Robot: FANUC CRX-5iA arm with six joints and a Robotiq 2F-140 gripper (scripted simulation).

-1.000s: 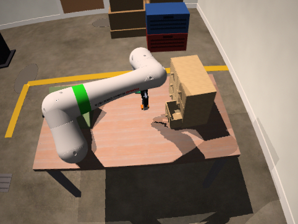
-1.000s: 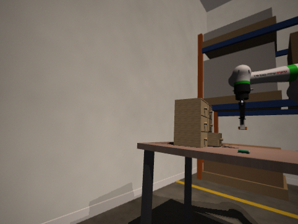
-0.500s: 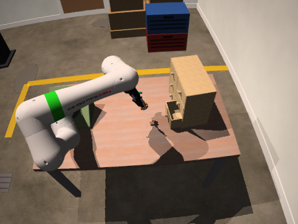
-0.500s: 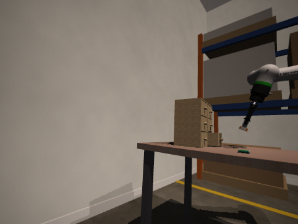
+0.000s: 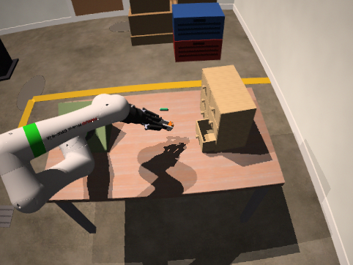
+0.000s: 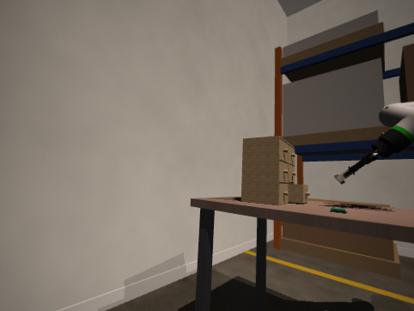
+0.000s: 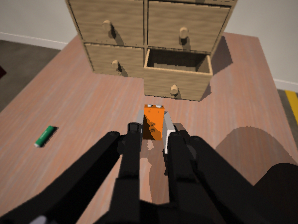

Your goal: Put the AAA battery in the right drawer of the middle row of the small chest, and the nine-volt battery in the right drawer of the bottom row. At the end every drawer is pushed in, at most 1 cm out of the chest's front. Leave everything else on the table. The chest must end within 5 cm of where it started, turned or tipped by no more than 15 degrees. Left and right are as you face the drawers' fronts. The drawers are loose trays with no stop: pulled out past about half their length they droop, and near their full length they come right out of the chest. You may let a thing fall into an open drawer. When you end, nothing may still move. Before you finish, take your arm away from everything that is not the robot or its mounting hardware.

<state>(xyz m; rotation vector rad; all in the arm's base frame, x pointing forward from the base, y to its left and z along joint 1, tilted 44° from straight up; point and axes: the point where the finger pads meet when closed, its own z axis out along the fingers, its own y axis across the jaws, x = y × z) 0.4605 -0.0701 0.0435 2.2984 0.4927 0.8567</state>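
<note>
My hand is 300 mm short of the dark item and 30 mm above it. From my hand the other things lie so: orange nine-volt battery (20 mm ahead, 10 mm below); then green AAA battery (240 mm to the left, 140 mm below).
</note>
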